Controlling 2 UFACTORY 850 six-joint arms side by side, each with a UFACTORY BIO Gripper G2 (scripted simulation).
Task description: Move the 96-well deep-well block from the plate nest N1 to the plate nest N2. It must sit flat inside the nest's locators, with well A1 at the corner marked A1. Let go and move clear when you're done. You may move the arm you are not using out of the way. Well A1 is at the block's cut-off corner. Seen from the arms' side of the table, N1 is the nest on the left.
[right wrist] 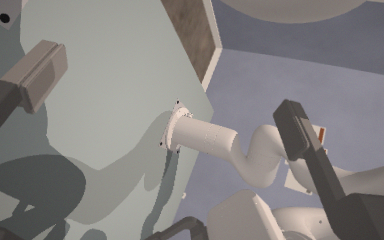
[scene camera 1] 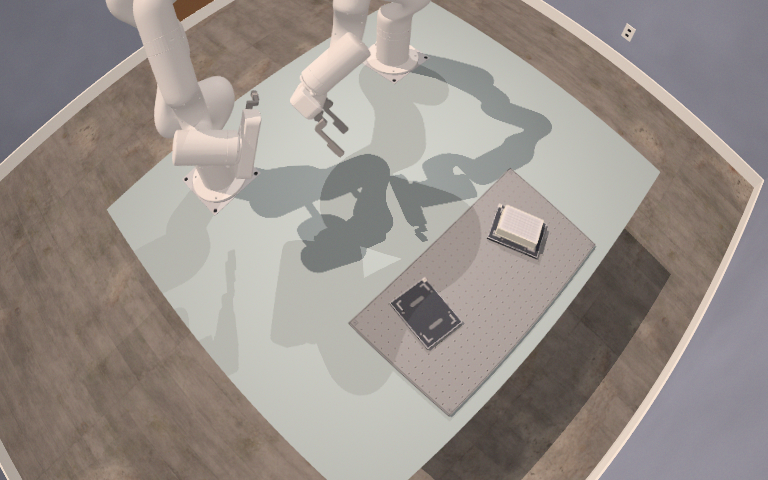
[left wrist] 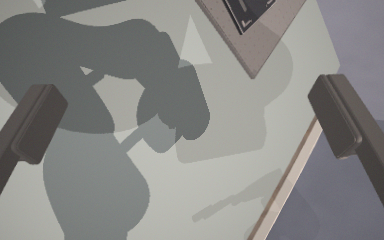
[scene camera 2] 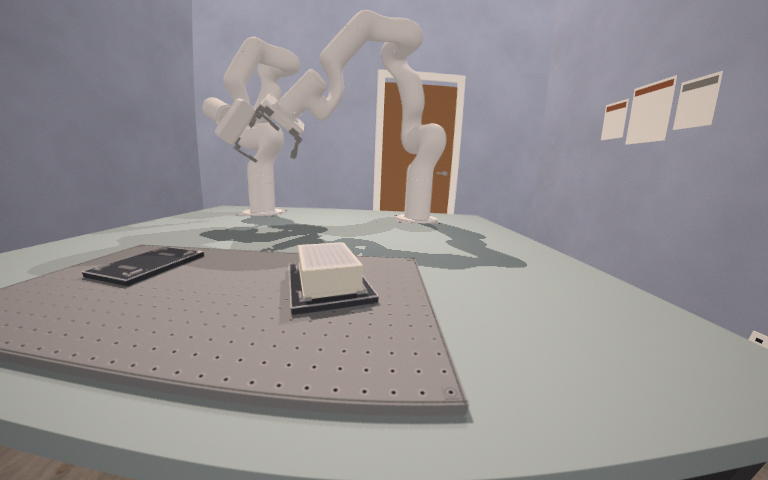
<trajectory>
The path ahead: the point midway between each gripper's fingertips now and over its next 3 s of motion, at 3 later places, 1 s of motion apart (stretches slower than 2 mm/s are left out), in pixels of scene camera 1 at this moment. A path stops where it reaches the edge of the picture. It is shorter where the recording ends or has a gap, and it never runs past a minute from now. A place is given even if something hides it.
The left gripper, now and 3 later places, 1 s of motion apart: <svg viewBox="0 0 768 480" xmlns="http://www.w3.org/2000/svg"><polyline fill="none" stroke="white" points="344,142 324,105 322,55 335,27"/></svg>
The right gripper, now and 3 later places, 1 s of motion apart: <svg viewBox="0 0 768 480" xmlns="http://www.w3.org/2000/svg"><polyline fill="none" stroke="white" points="249,120 273,125 306,141 338,168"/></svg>
</trajectory>
